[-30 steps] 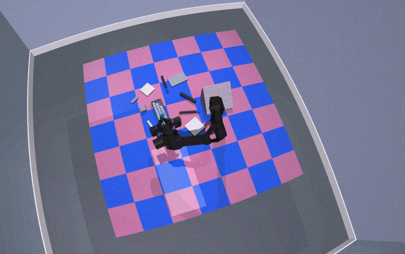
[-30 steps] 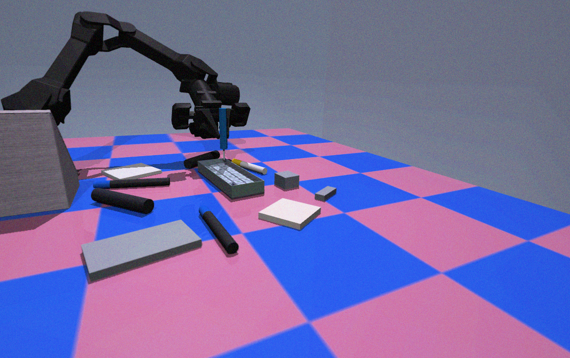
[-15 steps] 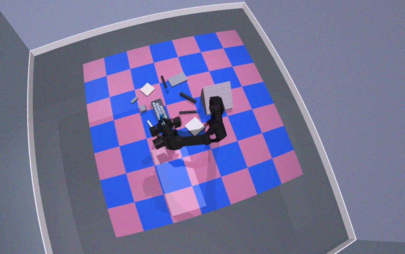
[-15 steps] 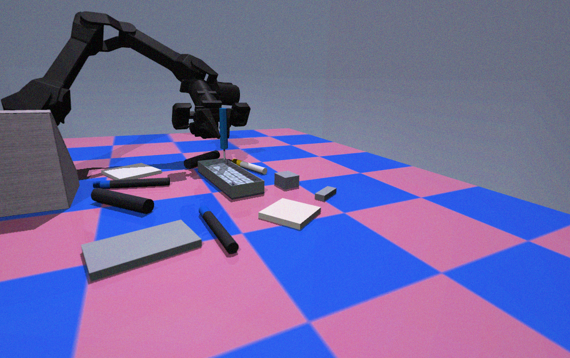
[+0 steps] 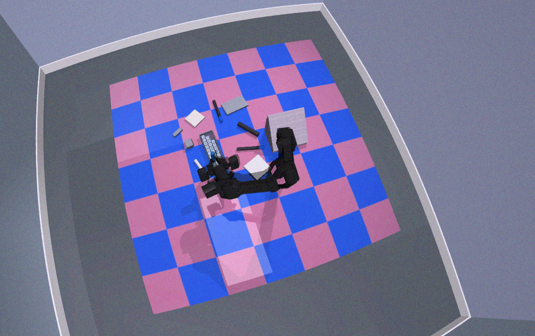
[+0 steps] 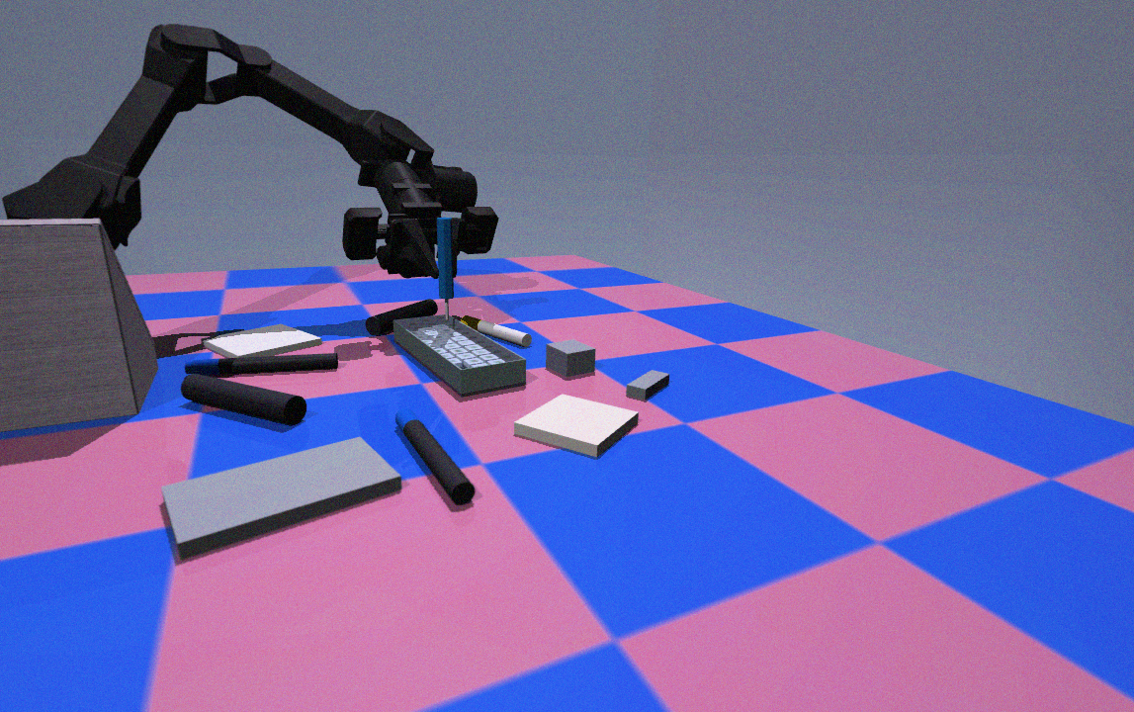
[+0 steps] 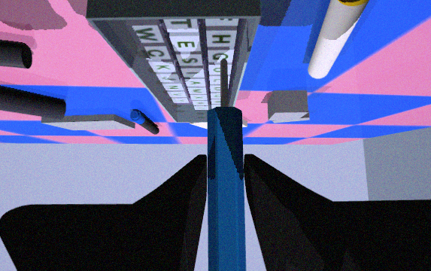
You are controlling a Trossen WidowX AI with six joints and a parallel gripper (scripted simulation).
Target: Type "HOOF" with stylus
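Now: the white-and-yellow marker 6 cm ahead of my gripper tip, 2 cm to the left of it and 7 cm below it. The rest, counted from my gripper tip: white pad 6 cm ahead, 28 cm to the right, 8 cm below; then stylus tip 5 cm below; then blue stylus 1 cm below.
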